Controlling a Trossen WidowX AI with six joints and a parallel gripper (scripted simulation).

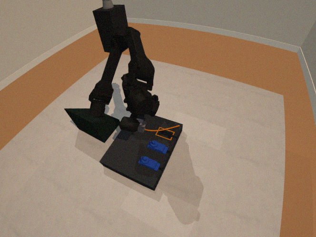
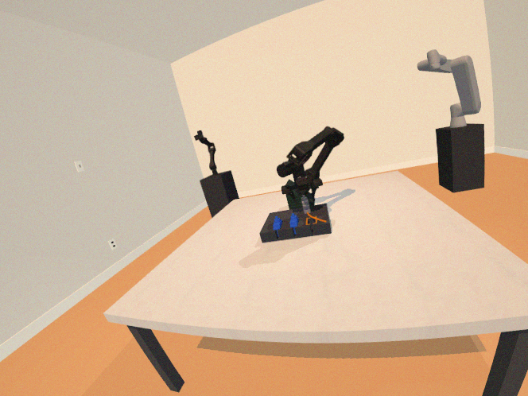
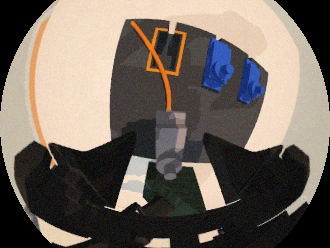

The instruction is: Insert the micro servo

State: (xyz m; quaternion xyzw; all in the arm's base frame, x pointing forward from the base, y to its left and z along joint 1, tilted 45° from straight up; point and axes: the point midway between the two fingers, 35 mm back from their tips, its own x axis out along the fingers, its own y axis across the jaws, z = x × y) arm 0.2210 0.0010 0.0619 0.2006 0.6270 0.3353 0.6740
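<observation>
Now: gripper tip 5 cm to the left of the dark deck and 7 cm above it.
</observation>
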